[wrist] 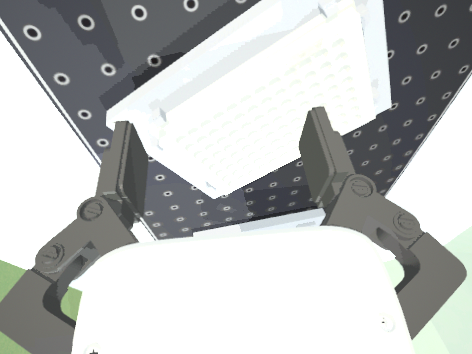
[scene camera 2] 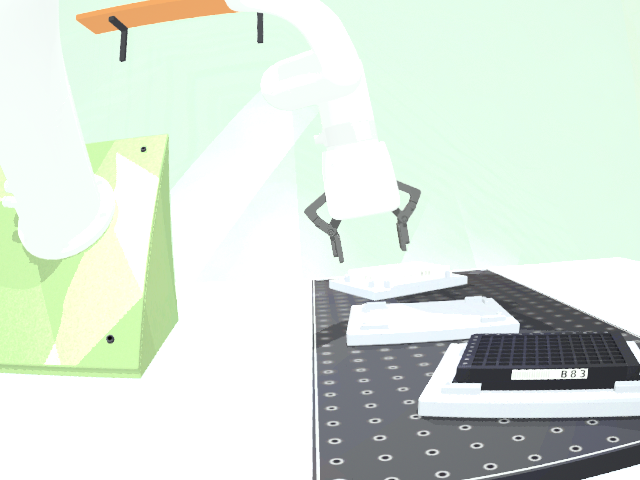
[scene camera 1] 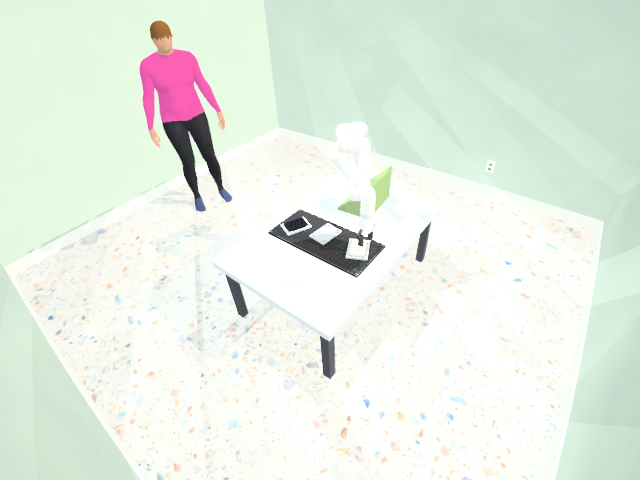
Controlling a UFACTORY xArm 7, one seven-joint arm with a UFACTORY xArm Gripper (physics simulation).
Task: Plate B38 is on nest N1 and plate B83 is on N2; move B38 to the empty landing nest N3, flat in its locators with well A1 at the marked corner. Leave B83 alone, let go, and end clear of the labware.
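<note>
A white plate (scene camera 1: 357, 248) (scene camera 2: 400, 270) (wrist: 260, 115) lies in the far white nest (scene camera 2: 392, 290) (wrist: 200, 75) and looks flat; its label is not readable. The middle nest (scene camera 1: 325, 234) (scene camera 2: 434, 335) (wrist: 280, 222) is empty. The black plate B83 (scene camera 1: 296, 224) (scene camera 2: 547, 351) sits in the near nest (scene camera 2: 516, 406), label facing scene camera 2. My gripper (scene camera 1: 365, 236) (scene camera 2: 372, 255) (wrist: 222, 132) is open and empty, a little above the white plate's nest, with its fingers apart from the plate. The plate lies at a slant to the fingers in the wrist view. Nest numbers and the A1 mark are not readable.
The nests stand on a black perforated board (scene camera 1: 330, 250) (scene camera 2: 361, 439) on the white table (scene camera 1: 289, 281). A green angled bracket (scene camera 1: 383, 190) (scene camera 2: 159, 289) stands by the arm's base. An orange shelf (scene camera 2: 165, 14) hangs on the wall. A person (scene camera 1: 175, 87) stands behind the table.
</note>
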